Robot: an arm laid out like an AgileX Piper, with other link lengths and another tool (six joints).
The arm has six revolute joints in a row. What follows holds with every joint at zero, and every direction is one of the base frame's. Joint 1 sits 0.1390 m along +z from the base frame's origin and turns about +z. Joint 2 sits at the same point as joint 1 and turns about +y. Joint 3 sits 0.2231 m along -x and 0.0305 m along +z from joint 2 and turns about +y. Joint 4 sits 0.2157 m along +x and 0.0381 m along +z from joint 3 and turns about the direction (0.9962, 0, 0.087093). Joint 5 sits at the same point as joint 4 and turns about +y. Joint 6 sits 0.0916 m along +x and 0.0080 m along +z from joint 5 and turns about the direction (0.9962, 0, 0.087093). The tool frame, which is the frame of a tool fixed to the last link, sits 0.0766 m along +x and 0.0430 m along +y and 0.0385 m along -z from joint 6; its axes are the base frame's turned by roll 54.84, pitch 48.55 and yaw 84.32 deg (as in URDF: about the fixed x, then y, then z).
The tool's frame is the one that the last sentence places.
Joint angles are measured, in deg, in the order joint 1, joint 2, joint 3, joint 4, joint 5, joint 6. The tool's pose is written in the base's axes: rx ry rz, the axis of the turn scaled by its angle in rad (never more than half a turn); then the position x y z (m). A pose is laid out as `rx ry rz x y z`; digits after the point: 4 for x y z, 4 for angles.
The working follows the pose.
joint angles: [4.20, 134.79, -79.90, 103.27, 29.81, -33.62]
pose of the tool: 1.8198 1.3484 1.6579 0.4278 0.1608 0.0620
Where each joint sits with the arm in this pose, in the base's axes (m; each line is computed from the numbers above, not from the rounded line before):
joint 1: 0.0000 0.0000 0.1390
joint 2: 0.0000 0.0000 0.1390
joint 3: 0.1783 0.0131 0.2758
joint 4: 0.3332 0.0245 0.1213
joint 5: 0.3332 0.0245 0.1213
joint 6: 0.3892 0.0732 0.0670
the tool: 0.4278 0.1608 0.0620

